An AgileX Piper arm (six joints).
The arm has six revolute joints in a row. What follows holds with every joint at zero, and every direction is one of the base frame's. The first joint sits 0.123 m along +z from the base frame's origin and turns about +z. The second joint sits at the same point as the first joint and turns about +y. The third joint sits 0.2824 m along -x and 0.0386 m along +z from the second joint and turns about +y. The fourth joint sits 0.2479 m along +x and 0.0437 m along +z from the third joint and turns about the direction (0.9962, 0, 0.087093). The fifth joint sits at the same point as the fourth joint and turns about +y. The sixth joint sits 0.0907 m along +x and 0.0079 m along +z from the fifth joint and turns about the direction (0.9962, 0, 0.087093). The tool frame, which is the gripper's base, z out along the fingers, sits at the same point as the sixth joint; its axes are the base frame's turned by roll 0, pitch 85.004 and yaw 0 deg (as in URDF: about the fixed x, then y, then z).
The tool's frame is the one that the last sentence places.
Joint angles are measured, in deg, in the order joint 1, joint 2, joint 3, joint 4, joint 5, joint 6. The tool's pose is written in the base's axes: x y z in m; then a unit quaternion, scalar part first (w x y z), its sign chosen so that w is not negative. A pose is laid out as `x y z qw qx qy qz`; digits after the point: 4 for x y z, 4 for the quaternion.
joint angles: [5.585 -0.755 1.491 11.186 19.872 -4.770]
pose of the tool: 0.0524 0.0112 0.1744 0.6010 -0.0188 0.7943 0.0861
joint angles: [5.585 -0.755 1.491 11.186 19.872 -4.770]
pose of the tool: 0.0524 0.0112 0.1744 0.6010 -0.0188 0.7943 0.0861
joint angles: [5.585 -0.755 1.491 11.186 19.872 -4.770]
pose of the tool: 0.0524 0.0112 0.1744 0.6010 -0.0188 0.7943 0.0861
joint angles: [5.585 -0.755 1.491 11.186 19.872 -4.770]
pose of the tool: 0.0524 0.0112 0.1744 0.6010 -0.0188 0.7943 0.0861
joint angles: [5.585 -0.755 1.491 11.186 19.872 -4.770]
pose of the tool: 0.0524 0.0112 0.1744 0.6010 -0.0188 0.7943 0.0861
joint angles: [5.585 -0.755 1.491 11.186 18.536 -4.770]
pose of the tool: 0.0529 0.0108 0.1765 0.6102 -0.0172 0.7874 0.0855
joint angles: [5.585 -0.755 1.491 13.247 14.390 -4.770]
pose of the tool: 0.0544 0.0105 0.1829 0.6370 -0.0017 0.7646 0.0982
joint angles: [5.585 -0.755 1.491 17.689 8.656 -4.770]
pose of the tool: 0.0556 0.0096 0.1920 0.6705 0.0300 0.7307 0.1250
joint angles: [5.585 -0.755 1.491 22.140 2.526 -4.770]
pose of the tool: 0.0561 0.0070 0.2014 0.7033 0.0653 0.6921 0.1486
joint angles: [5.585 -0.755 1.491 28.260 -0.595 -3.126]
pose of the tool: 0.0561 0.0050 0.2060 0.7102 0.1167 0.6668 0.1933
